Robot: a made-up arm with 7 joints. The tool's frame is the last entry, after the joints.
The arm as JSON. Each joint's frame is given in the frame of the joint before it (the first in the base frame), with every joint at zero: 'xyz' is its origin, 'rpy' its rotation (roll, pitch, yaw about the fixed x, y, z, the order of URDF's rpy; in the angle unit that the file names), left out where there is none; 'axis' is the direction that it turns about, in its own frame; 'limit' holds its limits. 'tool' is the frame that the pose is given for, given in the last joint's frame.
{
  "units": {
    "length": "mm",
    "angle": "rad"
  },
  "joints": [
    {
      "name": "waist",
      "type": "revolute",
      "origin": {
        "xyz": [
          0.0,
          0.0,
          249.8
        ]
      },
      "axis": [
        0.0,
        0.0,
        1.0
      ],
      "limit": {
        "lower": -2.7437,
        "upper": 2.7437
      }
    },
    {
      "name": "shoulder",
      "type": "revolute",
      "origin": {
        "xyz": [
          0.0,
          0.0,
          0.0
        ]
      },
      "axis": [
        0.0,
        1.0,
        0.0
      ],
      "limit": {
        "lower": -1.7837,
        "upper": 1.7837
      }
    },
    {
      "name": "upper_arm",
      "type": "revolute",
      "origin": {
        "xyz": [
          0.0,
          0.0,
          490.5
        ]
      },
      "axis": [
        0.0,
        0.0,
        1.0
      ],
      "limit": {
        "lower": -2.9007,
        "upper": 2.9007
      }
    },
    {
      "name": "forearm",
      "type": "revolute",
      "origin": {
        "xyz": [
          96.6,
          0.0,
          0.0
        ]
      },
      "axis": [
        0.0,
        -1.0,
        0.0
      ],
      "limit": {
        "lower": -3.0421,
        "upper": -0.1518
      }
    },
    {
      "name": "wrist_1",
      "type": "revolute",
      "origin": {
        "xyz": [
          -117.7,
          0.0,
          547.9
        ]
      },
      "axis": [
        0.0,
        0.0,
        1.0
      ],
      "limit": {
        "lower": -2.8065,
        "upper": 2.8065
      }
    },
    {
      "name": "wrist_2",
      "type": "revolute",
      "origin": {
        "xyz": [
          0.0,
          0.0,
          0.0
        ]
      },
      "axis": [
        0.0,
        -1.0,
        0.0
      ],
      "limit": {
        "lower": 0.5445,
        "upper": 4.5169
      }
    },
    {
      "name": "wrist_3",
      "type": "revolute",
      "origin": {
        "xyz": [
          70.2,
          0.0,
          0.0
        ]
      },
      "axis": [
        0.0,
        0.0,
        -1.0
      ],
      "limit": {
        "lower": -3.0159,
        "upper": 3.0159
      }
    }
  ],
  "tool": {
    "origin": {
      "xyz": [
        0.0,
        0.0,
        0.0
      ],
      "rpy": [
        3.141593,
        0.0,
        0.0
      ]
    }
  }
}
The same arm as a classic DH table. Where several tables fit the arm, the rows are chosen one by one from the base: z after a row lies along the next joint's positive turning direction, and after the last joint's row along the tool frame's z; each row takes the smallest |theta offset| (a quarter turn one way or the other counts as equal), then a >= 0, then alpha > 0; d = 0 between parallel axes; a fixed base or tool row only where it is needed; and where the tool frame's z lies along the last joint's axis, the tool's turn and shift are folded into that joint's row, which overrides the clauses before.
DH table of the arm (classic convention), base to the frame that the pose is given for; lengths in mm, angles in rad. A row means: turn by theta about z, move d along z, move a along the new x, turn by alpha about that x. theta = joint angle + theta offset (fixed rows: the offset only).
waist: a 0; alpha -1.5708; d 249.8; theta offset 0
shoulder: a 0; alpha 1.5708; d 0; theta offset 0
upper_arm: a 96.6; alpha 1.5708; d 490.5; theta offset 0
forearm: a -117.7; alpha -1.5708; d 0; theta offset 0
wrist_1: a 0; alpha 1.5708; d 547.9; theta offset 0
wrist_2: a 70.2; alpha 1.5708; d 0; theta offset 0
wrist_3: a 0; alpha 0; d 0; theta offset 0
Joint limits (rad, base to tool): -2.7437..2.7437 -1.7837..1.7837 -2.9007..2.9007 -3.0421..-0.1518 -2.8065..2.8065 0.5445..4.5169 -3.0159..3.0159

